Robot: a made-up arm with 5 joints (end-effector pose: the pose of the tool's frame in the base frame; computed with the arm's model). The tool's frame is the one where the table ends. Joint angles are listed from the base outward.
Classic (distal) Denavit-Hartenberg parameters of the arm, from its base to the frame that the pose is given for. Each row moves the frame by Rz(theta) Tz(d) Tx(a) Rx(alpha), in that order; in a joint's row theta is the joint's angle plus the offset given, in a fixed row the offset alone. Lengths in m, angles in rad.
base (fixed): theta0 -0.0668, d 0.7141, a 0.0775, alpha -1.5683
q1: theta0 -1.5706, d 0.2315, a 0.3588, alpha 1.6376
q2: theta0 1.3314, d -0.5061, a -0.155, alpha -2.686
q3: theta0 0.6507, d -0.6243, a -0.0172, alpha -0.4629
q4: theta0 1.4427, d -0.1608, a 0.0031, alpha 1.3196
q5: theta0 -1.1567, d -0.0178, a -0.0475, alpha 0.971
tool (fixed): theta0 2.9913, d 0.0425, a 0, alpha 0
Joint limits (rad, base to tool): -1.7..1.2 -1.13..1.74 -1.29..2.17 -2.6..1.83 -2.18..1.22
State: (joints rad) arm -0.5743 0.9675 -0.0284 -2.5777 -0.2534
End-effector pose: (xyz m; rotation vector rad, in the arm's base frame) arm -0.4336 0.3215 1.1968 0.8228 -0.8101 0.2255
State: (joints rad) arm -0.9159 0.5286 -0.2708 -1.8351 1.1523
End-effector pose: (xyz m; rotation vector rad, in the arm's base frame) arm -0.5890 0.1522 0.9204 -1.9287 2.4434 -0.4011
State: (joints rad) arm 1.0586 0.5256 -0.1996 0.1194 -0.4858
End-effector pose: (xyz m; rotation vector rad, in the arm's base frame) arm 0.5584 0.1130 1.1651 -2.3354 0.7652 0.9718
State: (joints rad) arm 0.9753 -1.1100 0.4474 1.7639 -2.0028
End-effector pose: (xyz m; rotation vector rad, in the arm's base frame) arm 0.2114 -0.0622 1.0177 -1.0134 -2.8668 0.1316
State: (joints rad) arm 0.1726 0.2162 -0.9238 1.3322 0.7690
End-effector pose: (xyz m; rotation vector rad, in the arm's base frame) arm -0.0297 0.0681 1.3554 -1.0646 -0.0485 1.3566
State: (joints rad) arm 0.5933 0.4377 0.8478 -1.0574 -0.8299
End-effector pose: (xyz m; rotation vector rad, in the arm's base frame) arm 0.3345 0.1419 1.3476 -2.7666 0.9243 0.3313
